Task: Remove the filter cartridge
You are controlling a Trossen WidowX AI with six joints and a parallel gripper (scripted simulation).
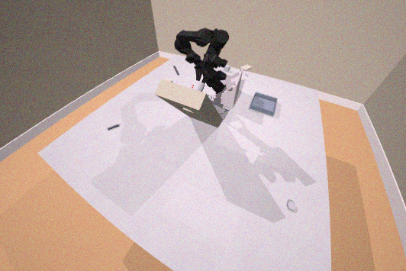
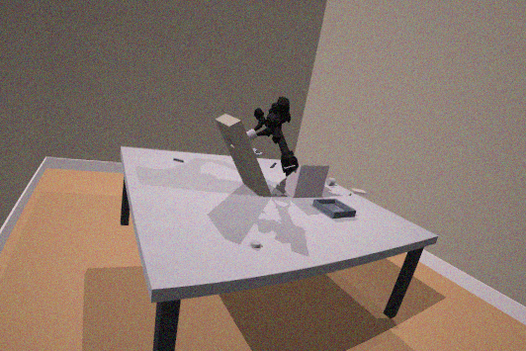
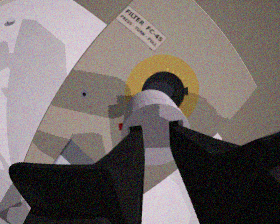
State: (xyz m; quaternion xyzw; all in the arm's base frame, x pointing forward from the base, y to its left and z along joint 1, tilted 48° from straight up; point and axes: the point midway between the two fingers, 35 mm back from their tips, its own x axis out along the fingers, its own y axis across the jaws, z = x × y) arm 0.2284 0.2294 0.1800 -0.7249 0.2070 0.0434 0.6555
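Right now the round filter cartridge is 1 cm ahead of my gripper tip and 1 cm below it. From my gripper tip the other things lie so: blue-grey tray (39 cm behind, 25 cm to the left, 27 cm below); beige service panel (3 cm ahead, 10 cm below); small dark bar (25 cm ahead, 41 cm to the right, 28 cm below).
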